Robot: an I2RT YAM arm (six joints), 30 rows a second.
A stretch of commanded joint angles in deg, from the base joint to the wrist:
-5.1, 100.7, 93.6, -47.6, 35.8, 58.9
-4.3, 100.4, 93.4, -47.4, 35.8, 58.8
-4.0, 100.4, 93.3, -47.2, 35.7, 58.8
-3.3, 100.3, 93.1, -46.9, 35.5, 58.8
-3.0, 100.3, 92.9, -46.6, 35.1, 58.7
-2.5, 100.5, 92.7, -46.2, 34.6, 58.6
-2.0, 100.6, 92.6, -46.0, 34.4, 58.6
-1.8, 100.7, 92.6, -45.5, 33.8, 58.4
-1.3, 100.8, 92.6, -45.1, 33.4, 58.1
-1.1, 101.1, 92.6, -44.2, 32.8, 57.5
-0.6, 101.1, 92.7, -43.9, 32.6, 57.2
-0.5, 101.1, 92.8, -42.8, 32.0, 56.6
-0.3, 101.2, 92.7, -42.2, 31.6, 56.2
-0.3, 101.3, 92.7, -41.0, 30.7, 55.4
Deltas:
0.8, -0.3, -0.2, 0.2, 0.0, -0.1
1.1, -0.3, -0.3, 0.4, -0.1, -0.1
1.8, -0.4, -0.5, 0.7, -0.3, -0.1
2.1, -0.4, -0.7, 1.0, -0.7, -0.2
2.6, -0.2, -0.9, 1.4, -1.2, -0.3
3.1, -0.1, -1.0, 1.6, -1.4, -0.3
3.3, 0.0, -1.0, 2.1, -2.0, -0.5
3.8, 0.1, -1.0, 2.5, -2.4, -0.8
4.0, 0.4, -1.0, 3.4, -3.0, -1.4
4.5, 0.4, -0.9, 3.7, -3.2, -1.7
4.6, 0.4, -0.8, 4.8, -3.8, -2.3
4.8, 0.5, -0.9, 5.4, -4.2, -2.7
4.8, 0.6, -0.9, 6.6, -5.1, -3.5

